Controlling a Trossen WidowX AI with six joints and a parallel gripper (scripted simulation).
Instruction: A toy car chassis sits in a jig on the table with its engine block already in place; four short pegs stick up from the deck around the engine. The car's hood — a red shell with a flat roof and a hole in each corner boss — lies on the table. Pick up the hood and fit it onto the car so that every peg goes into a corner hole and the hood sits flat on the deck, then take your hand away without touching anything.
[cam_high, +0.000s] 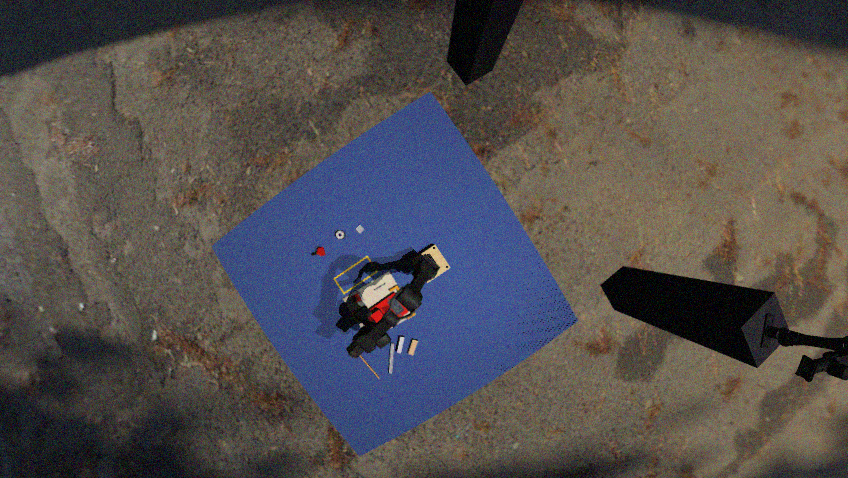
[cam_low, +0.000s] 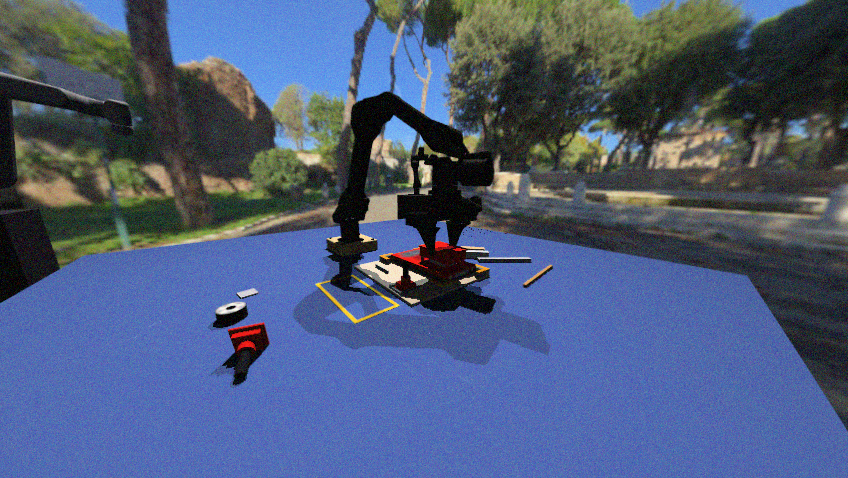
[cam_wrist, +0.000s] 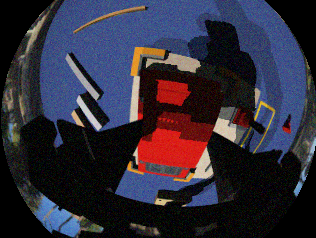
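The grey engine block is 1 cm to the left of my gripper tip and 3 cm below it. From my gripper tip the other things lie so: red hood: right at my gripper tip; grey plate: 17 cm behind, 37 cm to the right, 5 cm below; wooden stick: 17 cm ahead, 16 cm to the left, 5 cm below.
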